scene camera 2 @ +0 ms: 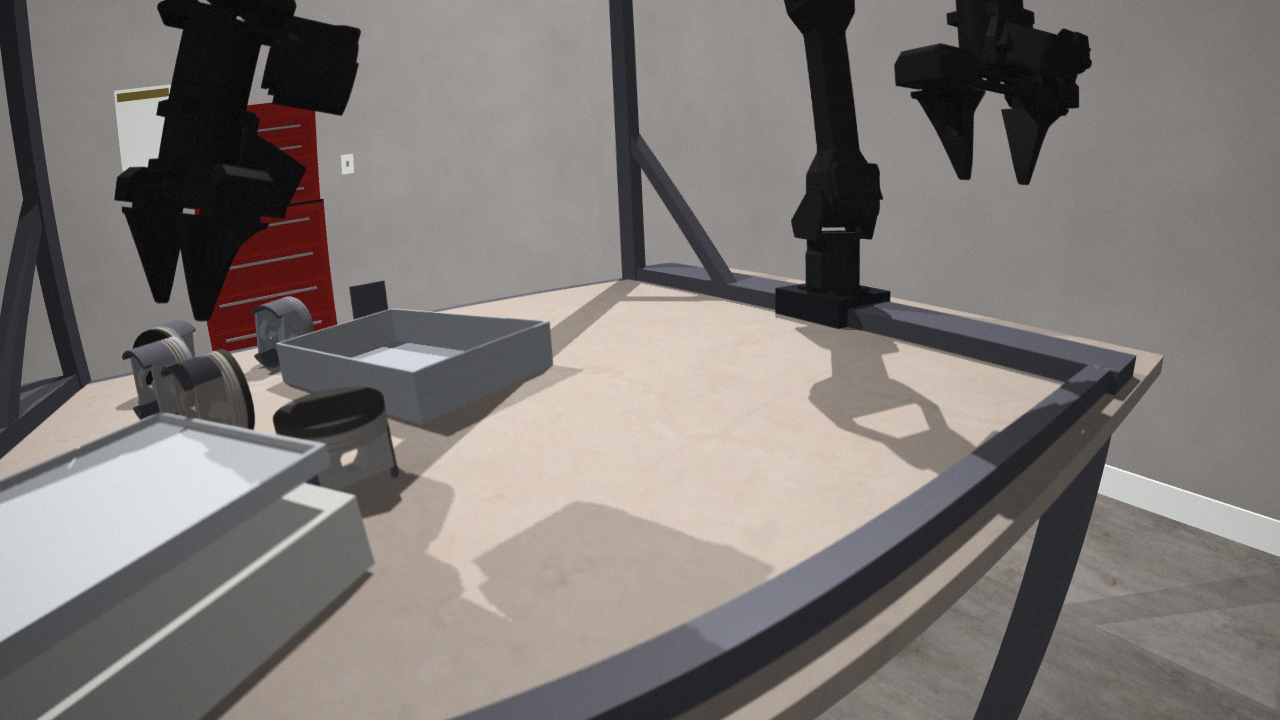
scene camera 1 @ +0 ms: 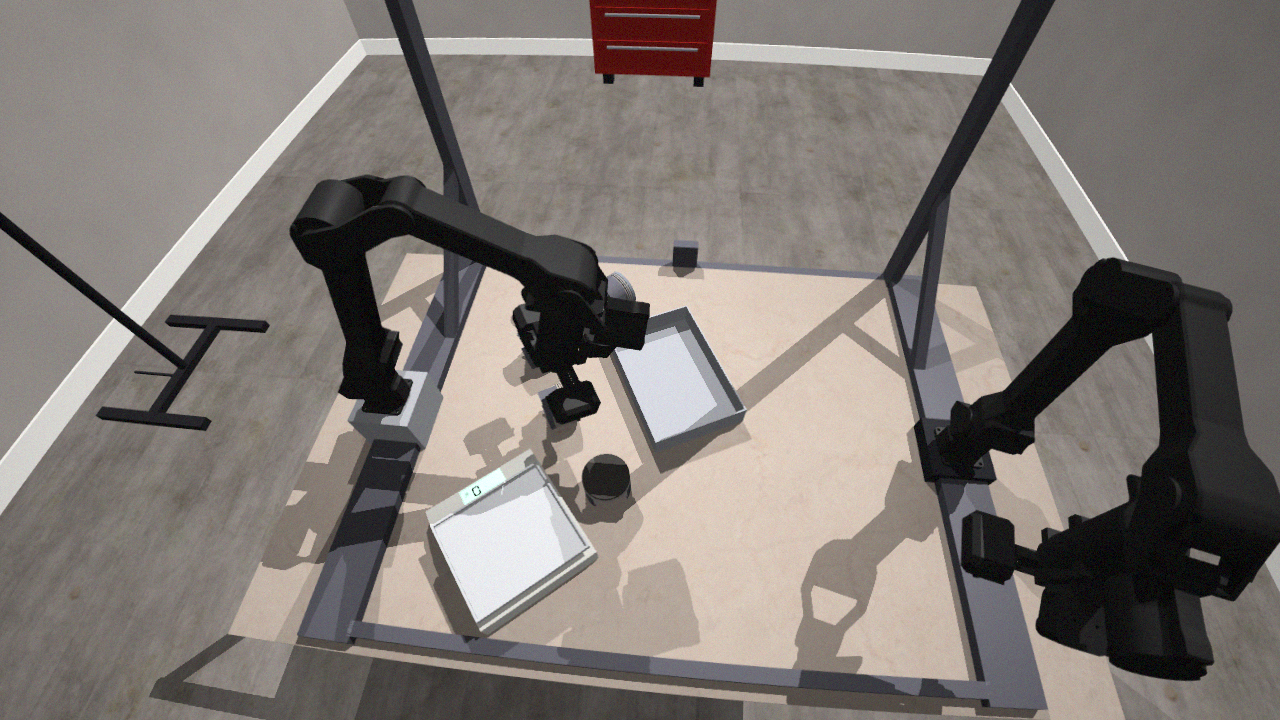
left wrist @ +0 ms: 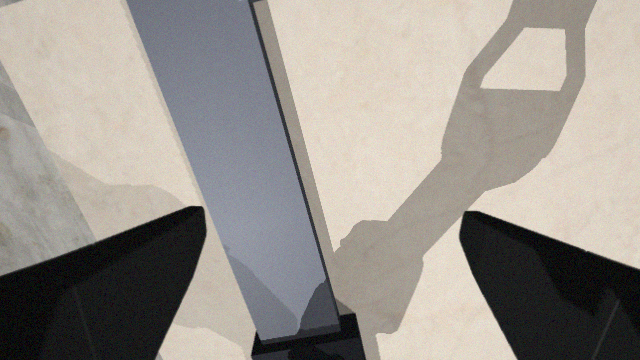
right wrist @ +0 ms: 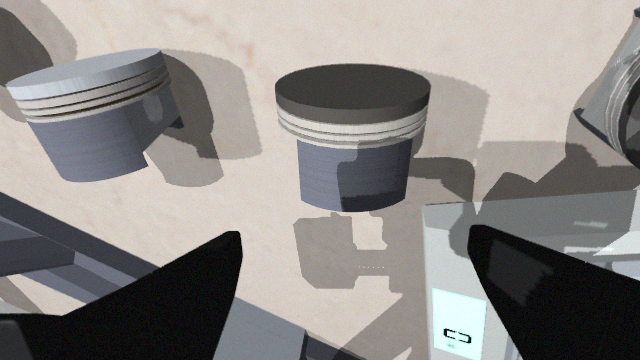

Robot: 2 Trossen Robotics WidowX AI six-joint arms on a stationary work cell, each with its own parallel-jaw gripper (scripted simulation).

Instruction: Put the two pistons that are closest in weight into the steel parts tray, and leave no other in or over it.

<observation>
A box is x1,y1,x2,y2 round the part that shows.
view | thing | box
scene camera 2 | my left gripper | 894,0,1091,184
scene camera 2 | my right gripper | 114,83,305,320
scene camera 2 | steel parts tray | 276,309,552,423
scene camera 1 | my left gripper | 961,510,1109,656
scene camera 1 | my right gripper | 512,303,615,423
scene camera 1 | steel parts tray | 612,305,746,452
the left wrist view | my left gripper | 0,206,639,359
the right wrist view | my right gripper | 0,224,639,359
</observation>
